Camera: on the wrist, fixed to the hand. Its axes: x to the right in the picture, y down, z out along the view.
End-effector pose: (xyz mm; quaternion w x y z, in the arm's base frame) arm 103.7 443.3 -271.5 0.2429 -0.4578 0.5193 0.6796
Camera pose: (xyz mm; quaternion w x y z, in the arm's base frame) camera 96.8 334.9 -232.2 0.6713 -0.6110 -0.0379 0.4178
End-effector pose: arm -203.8 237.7 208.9 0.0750 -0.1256 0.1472 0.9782
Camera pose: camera -178.8 148.1 140.5 0.7365 -0.0657 -0.0745 0.6691
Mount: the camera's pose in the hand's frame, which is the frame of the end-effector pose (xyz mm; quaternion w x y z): -15.4 61.7 -96.4 0.7070 -0.0838 -0.1338 -0.6893
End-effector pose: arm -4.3 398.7 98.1 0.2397 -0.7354 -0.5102 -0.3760
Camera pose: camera 20.4 296.5 145.8 0.2196 0.2387 0.8682 0.3754
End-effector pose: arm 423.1 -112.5 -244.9 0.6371 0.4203 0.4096 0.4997
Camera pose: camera 311.7 -106.4 -215.0 0.8849 0.0283 0.4522 -0.1078
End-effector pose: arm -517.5 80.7 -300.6 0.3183 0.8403 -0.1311 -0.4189
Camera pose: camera -448.2 82.1 -208.2 0.0108 -0.6017 -0.4790 0.6390
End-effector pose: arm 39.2 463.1 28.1 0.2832 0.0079 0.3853 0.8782
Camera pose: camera -0.6 357.1 5.5 0.8578 -0.1662 0.1664 0.4569
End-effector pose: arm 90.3 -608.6 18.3 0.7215 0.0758 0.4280 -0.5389
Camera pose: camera 89.8 -517.5 -52.6 0.2023 -0.3740 0.3035 -0.8527
